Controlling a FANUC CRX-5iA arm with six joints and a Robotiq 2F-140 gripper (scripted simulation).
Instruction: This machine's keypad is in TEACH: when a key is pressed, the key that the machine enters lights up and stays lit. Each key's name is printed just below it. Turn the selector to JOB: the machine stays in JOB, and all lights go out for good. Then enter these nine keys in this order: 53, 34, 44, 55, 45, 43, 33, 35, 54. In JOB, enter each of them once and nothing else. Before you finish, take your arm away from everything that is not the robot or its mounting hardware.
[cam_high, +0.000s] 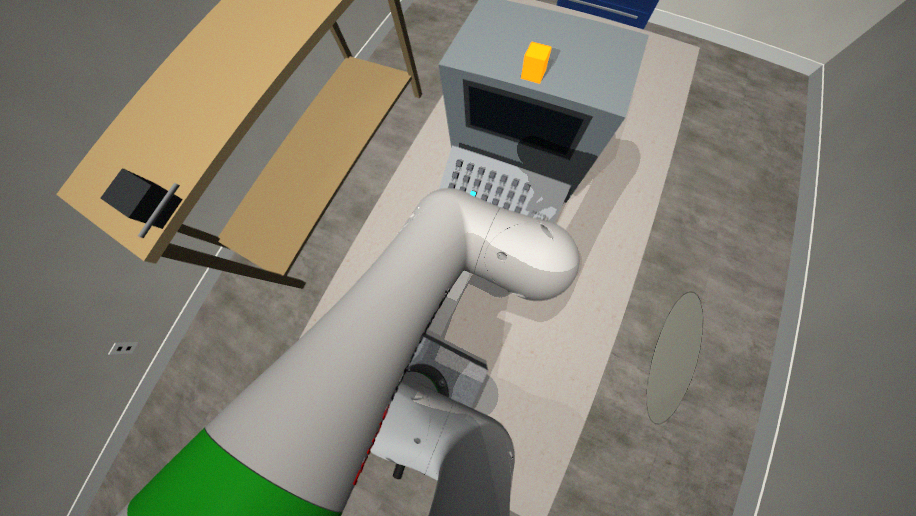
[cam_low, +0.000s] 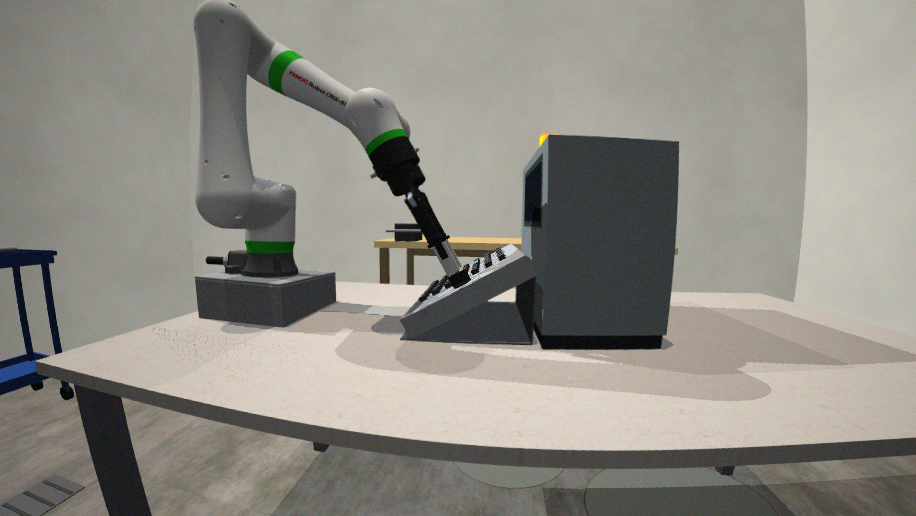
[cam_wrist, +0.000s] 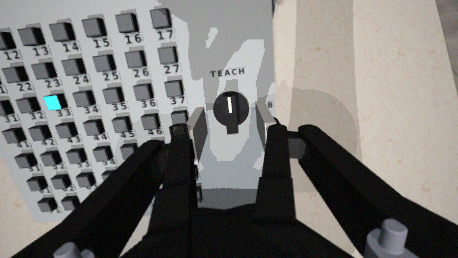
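Right now the black selector knob is 4 cm below my hand and 3 cm ahead of it. Round my hand: sloped keypad (11 cm to the left, 9 cm below, 6 cm ahead).
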